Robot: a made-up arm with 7 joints. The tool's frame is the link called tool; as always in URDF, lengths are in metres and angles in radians. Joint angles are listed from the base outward. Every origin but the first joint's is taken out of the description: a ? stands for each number. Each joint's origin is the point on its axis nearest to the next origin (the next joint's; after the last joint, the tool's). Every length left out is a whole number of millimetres.
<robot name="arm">
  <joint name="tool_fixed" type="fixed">
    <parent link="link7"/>
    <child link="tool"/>
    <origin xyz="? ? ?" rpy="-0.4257 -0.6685 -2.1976"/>
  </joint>
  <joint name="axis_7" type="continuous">
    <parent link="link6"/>
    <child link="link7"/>
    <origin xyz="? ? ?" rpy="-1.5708 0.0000 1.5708"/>
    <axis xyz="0 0 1"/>
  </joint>
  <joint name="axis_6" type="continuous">
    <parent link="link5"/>
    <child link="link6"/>
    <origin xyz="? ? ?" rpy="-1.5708 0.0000 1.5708"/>
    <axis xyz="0 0 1"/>
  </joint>
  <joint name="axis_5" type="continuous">
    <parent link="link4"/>
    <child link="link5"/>
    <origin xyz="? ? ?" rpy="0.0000 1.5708 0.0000"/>
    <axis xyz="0 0 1"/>
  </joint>
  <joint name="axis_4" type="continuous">
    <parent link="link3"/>
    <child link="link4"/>
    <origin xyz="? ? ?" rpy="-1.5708 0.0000 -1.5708"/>
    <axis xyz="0 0 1"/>
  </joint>
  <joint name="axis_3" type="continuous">
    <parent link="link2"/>
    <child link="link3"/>
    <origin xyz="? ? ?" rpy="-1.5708 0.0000 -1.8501"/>
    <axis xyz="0 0 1"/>
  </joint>
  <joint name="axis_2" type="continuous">
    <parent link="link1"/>
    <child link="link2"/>
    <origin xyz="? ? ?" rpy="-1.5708 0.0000 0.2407"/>
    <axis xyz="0 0 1"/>
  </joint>
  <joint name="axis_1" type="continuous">
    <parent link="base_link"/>
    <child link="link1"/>
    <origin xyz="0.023 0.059 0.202" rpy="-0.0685 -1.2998 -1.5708"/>
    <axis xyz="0 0 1"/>
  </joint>
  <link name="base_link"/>
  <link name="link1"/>
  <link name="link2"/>
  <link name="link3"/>
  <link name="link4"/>
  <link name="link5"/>
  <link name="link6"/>
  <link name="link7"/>
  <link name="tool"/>
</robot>
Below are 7 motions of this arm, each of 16 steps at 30 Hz.
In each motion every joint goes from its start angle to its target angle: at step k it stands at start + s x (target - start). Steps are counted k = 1, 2, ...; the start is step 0. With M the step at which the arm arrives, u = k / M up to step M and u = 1 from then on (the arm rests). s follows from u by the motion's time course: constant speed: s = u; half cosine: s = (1 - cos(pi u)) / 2; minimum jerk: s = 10 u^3 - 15 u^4 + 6 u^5.
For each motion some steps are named. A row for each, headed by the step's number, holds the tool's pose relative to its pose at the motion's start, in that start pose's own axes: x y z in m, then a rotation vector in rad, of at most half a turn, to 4 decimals.
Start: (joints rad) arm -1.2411 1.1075 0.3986 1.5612 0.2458 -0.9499 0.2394
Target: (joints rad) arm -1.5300 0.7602 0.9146 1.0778 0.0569 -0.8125 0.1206
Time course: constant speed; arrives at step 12
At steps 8, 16:
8: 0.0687 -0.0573 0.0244 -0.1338 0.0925 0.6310
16: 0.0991 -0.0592 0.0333 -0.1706 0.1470 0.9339

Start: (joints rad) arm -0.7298 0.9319 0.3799 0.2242 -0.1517 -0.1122 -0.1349
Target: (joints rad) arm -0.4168 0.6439 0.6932 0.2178 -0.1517 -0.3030 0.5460
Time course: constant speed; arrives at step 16
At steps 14, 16:
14: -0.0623 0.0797 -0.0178 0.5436 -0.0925 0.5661
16: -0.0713 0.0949 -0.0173 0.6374 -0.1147 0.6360

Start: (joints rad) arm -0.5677 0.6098 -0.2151 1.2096 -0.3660 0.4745 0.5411
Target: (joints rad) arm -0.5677 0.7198 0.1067 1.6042 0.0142 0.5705 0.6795
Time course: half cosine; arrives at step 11
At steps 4, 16:
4: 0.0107 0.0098 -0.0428 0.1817 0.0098 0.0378
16: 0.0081 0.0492 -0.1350 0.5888 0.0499 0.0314

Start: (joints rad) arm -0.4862 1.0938 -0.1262 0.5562 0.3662 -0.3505 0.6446
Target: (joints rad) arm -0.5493 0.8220 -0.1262 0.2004 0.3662 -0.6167 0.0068
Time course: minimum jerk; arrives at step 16
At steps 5, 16:
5: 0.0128 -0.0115 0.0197 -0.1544 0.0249 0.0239
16: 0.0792 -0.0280 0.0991 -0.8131 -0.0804 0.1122

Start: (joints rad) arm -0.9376 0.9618 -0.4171 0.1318 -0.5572 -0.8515 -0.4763
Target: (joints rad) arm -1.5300 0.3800 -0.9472 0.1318 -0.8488 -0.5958 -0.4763
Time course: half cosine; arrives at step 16
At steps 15, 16:
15: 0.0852 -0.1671 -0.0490 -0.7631 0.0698 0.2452
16: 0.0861 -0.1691 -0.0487 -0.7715 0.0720 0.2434

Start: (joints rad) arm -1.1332 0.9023 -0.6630 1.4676 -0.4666 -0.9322 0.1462
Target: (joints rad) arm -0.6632 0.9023 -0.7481 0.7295 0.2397 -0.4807 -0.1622
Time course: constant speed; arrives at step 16
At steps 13, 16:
13: -0.1490 0.0043 0.0912 -0.4709 0.1783 -0.9467
16: -0.1744 0.0156 0.1160 -0.5617 0.1727 -1.1374

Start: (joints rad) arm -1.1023 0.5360 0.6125 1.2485 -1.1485 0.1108 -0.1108
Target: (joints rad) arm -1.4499 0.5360 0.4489 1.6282 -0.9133 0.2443 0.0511
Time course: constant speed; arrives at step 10
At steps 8, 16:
8: -0.0668 -0.0350 -0.0515 0.3717 0.0356 -0.0883
16: -0.0841 -0.0411 -0.0598 0.4632 0.0280 -0.1167

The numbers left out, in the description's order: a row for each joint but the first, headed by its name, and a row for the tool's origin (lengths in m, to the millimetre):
tool: -0.005 0.027 0.000
axis_7: -0.018 -0.067 0.000
axis_6: 0.026 -0.001 0.000
axis_5: 0.170 -0.022 0.000
axis_4: 0.041 -0.005 0.000
axis_3: -0.184 0.019 0.000
axis_2: -0.057 0.005 0.000

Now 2 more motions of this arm.
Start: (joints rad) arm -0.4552 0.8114 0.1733 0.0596 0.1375 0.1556 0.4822
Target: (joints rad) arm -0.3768 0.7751 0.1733 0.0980 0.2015 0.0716 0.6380
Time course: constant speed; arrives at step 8
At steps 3, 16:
3: -0.0116 0.0034 -0.0028 0.0321 -0.0265 0.0154
16: -0.0309 0.0103 -0.0067 0.0814 -0.0711 0.0405

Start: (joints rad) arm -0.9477 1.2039 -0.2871 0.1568 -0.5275 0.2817 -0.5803
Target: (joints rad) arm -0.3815 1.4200 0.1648 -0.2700 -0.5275 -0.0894 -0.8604
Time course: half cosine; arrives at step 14
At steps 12, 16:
12: -0.0606 -0.0068 0.0737 -0.1442 -0.2893 -0.4801
16: -0.0637 -0.0085 0.0779 -0.1521 -0.3026 -0.5138

